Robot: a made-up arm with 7 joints. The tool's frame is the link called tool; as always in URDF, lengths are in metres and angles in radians. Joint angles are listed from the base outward.
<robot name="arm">
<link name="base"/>
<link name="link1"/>
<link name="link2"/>
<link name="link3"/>
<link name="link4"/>
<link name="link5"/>
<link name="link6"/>
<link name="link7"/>
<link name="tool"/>
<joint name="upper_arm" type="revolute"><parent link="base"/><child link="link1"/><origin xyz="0.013 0.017 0.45"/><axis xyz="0 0 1"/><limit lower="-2.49" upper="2.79"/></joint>
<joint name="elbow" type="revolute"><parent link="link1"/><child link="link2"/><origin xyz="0.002 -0.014 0.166"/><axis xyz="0 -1 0"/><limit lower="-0.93" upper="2.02"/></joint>
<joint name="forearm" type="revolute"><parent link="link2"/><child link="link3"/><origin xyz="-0.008 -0.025 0.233"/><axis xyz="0 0 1"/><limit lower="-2.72" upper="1.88"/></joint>
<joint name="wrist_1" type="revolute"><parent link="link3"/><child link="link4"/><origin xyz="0.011 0.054 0.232"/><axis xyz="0 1 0"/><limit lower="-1.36" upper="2.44"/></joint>
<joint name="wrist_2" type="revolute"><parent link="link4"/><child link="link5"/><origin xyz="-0.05 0.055 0.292"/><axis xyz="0 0 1"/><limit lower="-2.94" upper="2.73"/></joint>
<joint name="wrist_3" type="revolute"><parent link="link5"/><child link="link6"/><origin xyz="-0.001 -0.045 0.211"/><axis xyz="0 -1 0"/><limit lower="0.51" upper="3.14"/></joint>
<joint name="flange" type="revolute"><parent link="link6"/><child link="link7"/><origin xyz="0.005 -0.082 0.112"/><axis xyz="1 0 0"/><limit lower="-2.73" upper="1.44"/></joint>
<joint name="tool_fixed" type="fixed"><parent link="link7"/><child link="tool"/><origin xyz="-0.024 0.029 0.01" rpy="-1.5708 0 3.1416"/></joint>
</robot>
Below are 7 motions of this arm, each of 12 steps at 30 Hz.
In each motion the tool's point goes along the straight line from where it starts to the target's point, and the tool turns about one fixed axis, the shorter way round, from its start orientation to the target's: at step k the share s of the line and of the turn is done. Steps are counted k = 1, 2, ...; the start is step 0. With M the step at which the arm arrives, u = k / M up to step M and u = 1 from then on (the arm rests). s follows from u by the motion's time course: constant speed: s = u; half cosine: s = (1 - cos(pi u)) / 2; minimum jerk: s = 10 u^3 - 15 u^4 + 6 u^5.
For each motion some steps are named. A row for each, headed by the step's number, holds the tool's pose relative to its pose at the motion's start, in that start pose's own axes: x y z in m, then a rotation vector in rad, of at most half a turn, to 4 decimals.
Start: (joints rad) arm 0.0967 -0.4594 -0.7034 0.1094 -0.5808 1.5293 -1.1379
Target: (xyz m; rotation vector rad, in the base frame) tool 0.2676 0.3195 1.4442 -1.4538 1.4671 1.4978
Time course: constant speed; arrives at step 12
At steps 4, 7, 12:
4: 0.0428 -0.0247 0.0544 0.1978 0.1505 -0.0358
7: 0.0749 -0.0432 0.0951 0.3462 0.2634 -0.0627
12: 0.1284 -0.0741 0.1631 0.5934 0.4515 -0.1074

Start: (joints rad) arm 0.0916 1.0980 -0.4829 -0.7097 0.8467 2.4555 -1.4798
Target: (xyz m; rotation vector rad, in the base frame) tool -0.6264 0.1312 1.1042 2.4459 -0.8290 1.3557
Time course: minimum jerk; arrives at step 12
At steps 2, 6, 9, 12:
2: 0.0139 0.0000 -0.0020 0.0022 -0.0056 0.0201
6: 0.1954 -0.0002 -0.0276 0.0311 -0.0788 0.2835
9: 0.3503 -0.0004 -0.0495 0.0557 -0.1413 0.5083
12: 0.3907 -0.0004 -0.0552 0.0621 -0.1577 0.5670

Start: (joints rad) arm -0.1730 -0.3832 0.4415 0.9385 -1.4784 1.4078 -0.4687
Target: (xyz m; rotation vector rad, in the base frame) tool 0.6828 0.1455 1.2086 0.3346 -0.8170 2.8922
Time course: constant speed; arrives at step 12
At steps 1, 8, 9, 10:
1: -0.0060 0.0034 -0.0157 -0.0582 -0.0386 -0.0149
8: -0.0477 0.0269 -0.1259 -0.4655 -0.3091 -0.1190
9: -0.0536 0.0302 -0.1416 -0.5237 -0.3477 -0.1339
10: -0.0596 0.0336 -0.1574 -0.5819 -0.3864 -0.1488

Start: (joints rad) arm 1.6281 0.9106 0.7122 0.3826 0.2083 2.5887 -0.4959
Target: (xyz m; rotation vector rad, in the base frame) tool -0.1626 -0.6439 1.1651 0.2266 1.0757 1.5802
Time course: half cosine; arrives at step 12
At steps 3, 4, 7, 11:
3: 0.0140 0.0022 -0.0235 -0.0646 -0.0222 -0.0358
4: 0.0239 0.0038 -0.0401 -0.1104 -0.0379 -0.0612
7: 0.0602 0.0095 -0.1009 -0.2778 -0.0954 -0.1540
11: 0.0941 0.0148 -0.1576 -0.4339 -0.1490 -0.2406

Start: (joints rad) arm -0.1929 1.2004 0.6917 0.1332 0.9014 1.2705 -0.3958
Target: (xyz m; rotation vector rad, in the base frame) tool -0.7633 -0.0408 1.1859 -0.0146 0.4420 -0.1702
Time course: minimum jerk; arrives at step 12
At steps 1, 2, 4, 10, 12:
1: 0.0006 -0.0002 0.0013 -0.0022 0.0002 0.0020
2: 0.0039 -0.0013 0.0089 -0.0151 0.0012 0.0140
4: 0.0232 -0.0080 0.0529 -0.0892 0.0071 0.0828
10: 0.1067 -0.0366 0.2432 -0.4097 0.0324 0.3803
12: 0.1106 -0.0379 0.2521 -0.4248 0.0336 0.3943

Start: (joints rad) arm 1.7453 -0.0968 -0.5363 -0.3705 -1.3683 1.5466 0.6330
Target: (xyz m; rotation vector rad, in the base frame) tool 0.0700 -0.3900 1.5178 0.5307 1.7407 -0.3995
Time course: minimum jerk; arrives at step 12
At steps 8, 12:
8: -0.0432 0.1664 0.3032 -0.3709 0.0952 -0.2425
12: -0.0547 0.2107 0.3838 -0.4694 0.1204 -0.3069

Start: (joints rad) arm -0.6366 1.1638 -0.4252 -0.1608 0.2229 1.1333 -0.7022
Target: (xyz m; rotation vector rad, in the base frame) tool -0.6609 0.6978 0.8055 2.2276 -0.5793 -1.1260
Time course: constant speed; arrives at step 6
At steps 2, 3, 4, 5, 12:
2: 0.0082 -0.0301 -0.0221 -0.0534 -0.0250 0.0585
3: 0.0124 -0.0451 -0.0332 -0.0800 -0.0374 0.0878
4: 0.0165 -0.0601 -0.0442 -0.1067 -0.0499 0.1170
5: 0.0206 -0.0752 -0.0553 -0.1334 -0.0624 0.1463
12: 0.0247 -0.0902 -0.0663 -0.1601 -0.0749 0.1755

